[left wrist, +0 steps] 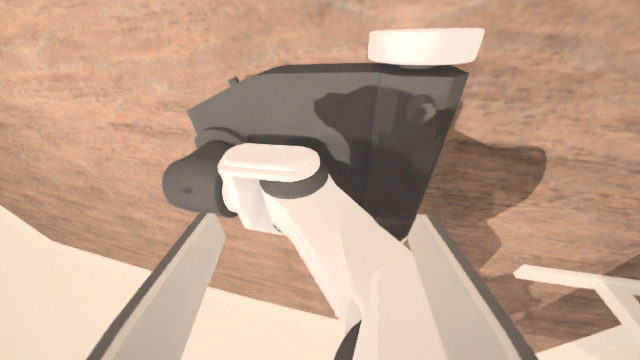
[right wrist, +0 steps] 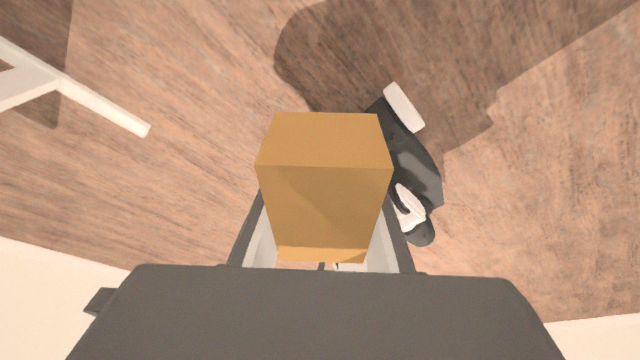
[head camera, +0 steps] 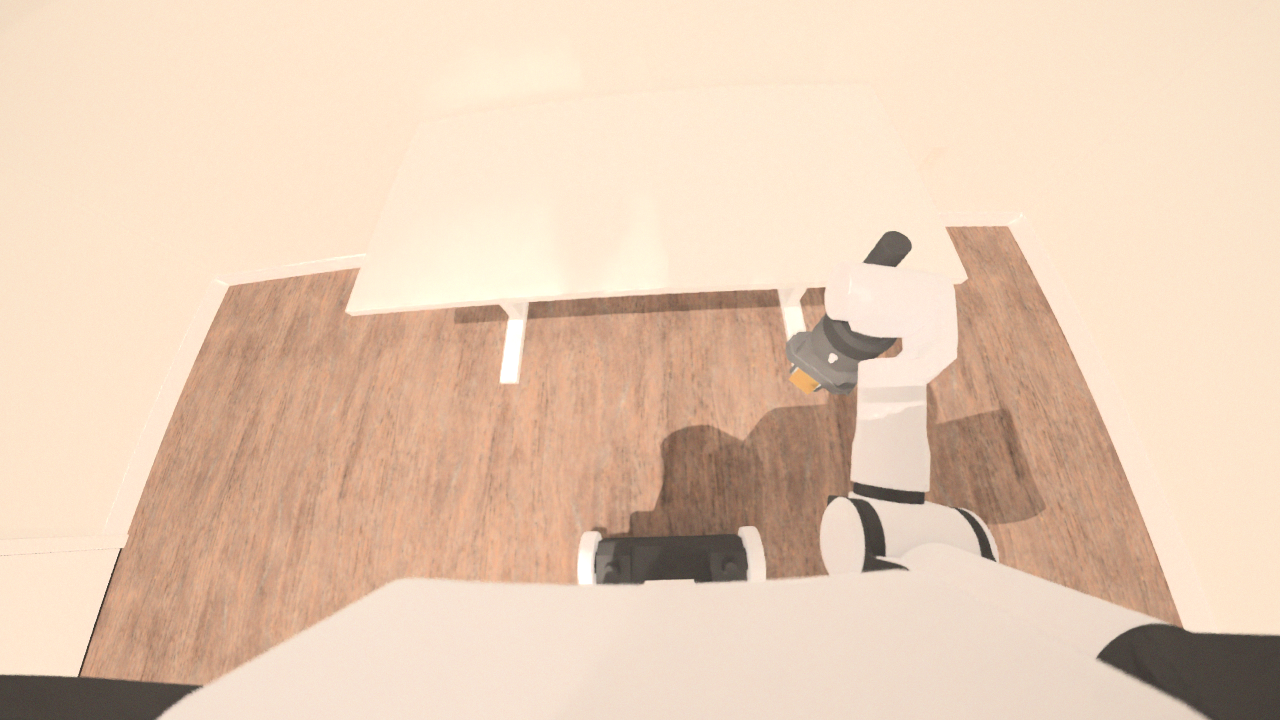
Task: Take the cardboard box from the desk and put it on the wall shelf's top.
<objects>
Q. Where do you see a white desk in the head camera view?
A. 755, 187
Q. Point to a cardboard box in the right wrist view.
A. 323, 176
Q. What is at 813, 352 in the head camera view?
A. My right gripper.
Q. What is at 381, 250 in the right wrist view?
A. My right gripper.
</objects>
